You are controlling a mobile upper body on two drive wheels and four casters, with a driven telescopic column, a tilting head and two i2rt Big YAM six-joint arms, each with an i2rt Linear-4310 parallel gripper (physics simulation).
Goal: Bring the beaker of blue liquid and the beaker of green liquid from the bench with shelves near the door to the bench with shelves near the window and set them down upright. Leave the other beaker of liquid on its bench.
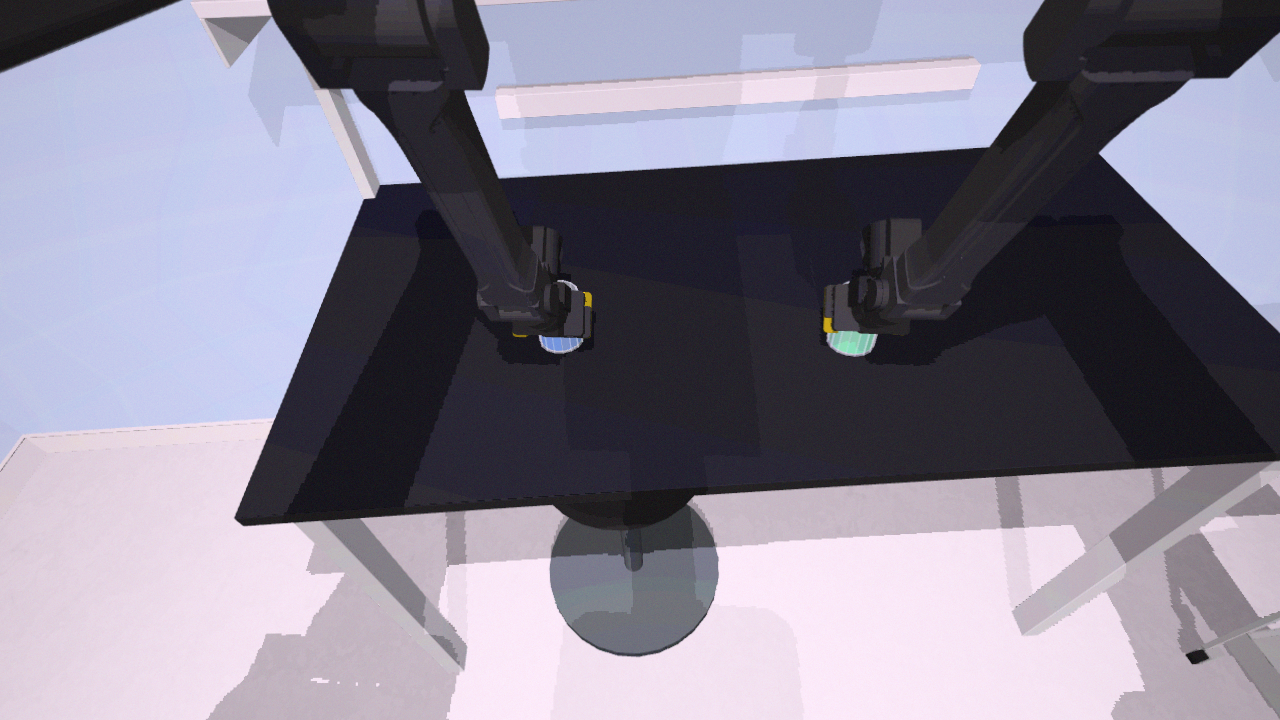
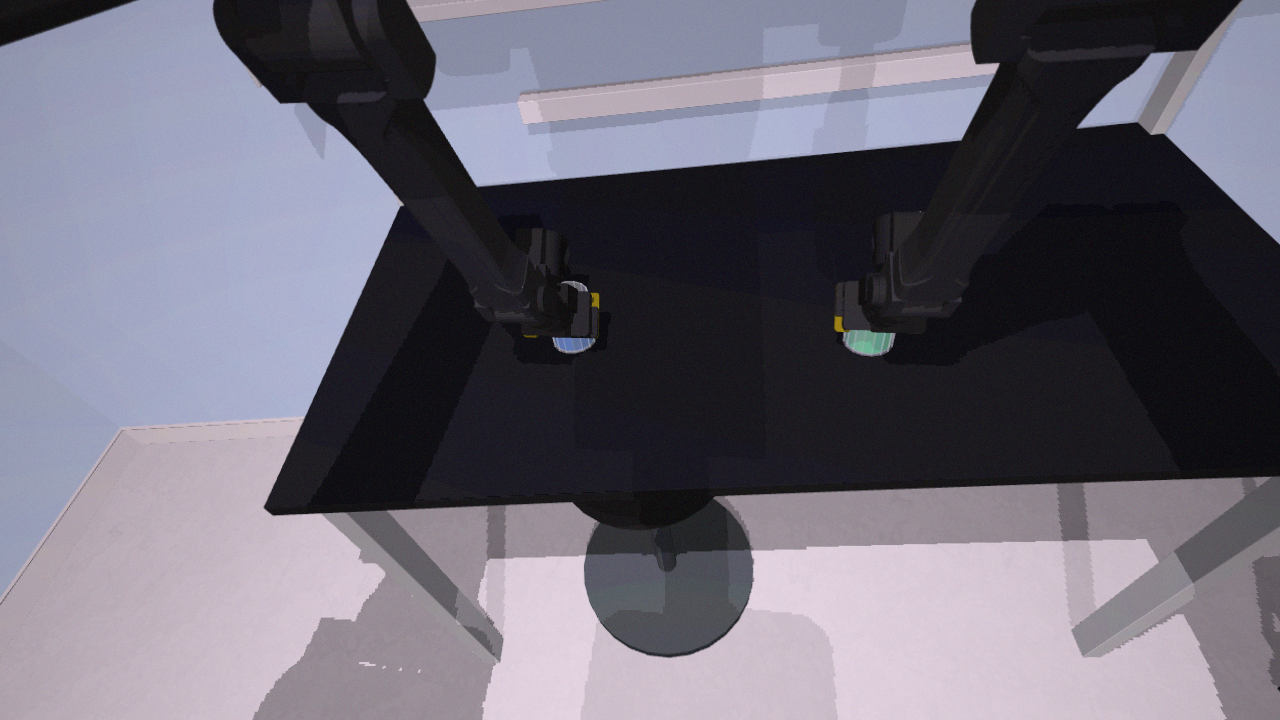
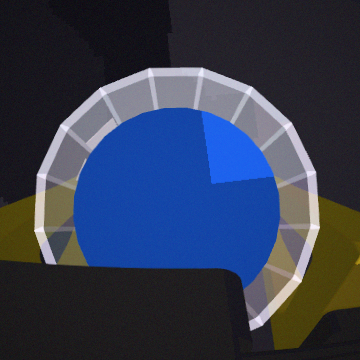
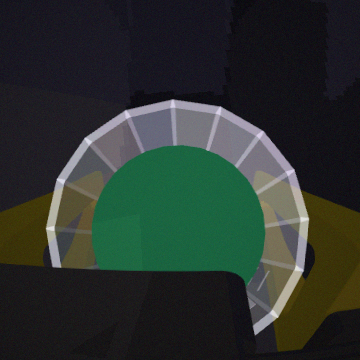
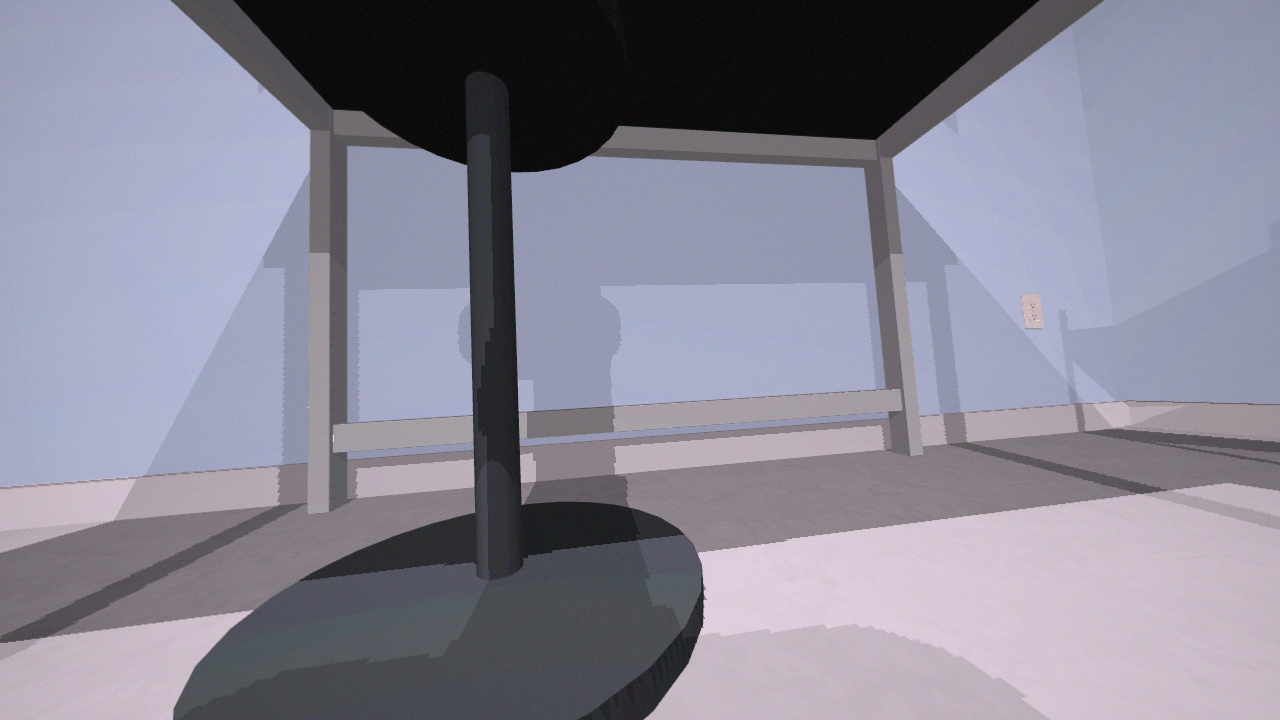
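Note:
The beaker of blue liquid (image 1: 561, 343) (image 2: 573, 344) (image 3: 175, 185) looks upright, over the left part of the black bench top (image 1: 662, 402) (image 2: 671, 402). My left gripper (image 1: 554, 320) (image 2: 563, 319) is shut on it, yellow fingers at its sides. The beaker of green liquid (image 1: 851, 343) (image 2: 868, 343) (image 4: 178, 200) looks upright, farther right over the same bench. My right gripper (image 1: 848, 324) (image 2: 863, 324) is shut on it. The arms partly hide both beakers. Whether their bases touch the bench top is hidden. The other beaker of liquid does not show.
A dark round stool (image 1: 633, 600) (image 2: 668, 600) (image 5: 572, 626) stands at the bench's front edge, its seat partly under the top. Pale bench legs (image 5: 320, 358) stand on both sides. A pale horizontal bar (image 1: 733, 87) (image 2: 716, 94) runs behind the bench. A wall outlet (image 5: 1032, 310) shows at right.

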